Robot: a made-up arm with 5 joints.
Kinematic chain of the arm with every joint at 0, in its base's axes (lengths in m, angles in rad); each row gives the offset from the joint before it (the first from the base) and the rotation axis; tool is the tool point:
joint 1: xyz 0 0 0.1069 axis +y
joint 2: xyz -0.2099 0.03 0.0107 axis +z
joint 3: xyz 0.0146 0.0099 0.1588 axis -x
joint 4: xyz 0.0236 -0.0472 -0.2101 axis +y
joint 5: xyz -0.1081 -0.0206 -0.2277 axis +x
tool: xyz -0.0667 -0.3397 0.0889
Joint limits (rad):
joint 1: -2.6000..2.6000
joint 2: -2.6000..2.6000
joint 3: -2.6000..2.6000
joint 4: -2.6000..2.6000
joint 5: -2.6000..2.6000
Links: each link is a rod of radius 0.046 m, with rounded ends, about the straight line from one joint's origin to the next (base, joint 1, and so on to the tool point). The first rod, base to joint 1, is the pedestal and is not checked.
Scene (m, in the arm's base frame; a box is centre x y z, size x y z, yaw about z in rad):
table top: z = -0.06
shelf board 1: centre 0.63 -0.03 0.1 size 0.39 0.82 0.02 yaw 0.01
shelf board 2: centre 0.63 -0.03 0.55 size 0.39 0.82 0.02 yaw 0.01
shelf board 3: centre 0.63 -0.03 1 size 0.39 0.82 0.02 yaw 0.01
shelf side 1: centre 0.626 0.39 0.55 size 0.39 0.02 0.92 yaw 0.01
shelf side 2: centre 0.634 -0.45 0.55 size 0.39 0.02 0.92 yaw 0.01
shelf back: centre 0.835 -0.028 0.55 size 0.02 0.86 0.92 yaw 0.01
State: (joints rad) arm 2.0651 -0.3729 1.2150 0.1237 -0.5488
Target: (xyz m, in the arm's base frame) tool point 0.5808 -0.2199 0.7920
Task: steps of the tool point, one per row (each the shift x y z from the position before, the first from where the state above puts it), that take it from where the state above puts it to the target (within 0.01 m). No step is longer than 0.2 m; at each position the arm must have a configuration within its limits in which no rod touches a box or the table.
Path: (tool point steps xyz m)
1: -0.1186 -0.0382 0.0208
2: -0.1080 0.0008 -0.0071
3: -0.0844 0.0343 -0.0137
4: 0.0250 -0.0727 0.0781
5: 0.0178 -0.0428 0.1232
6: -0.0008 0.0014 0.1495
7: -0.0232 0.0504 0.1523
8: 0.1529 -0.0049 0.0214
9: 0.1627 0.0080 -0.0214

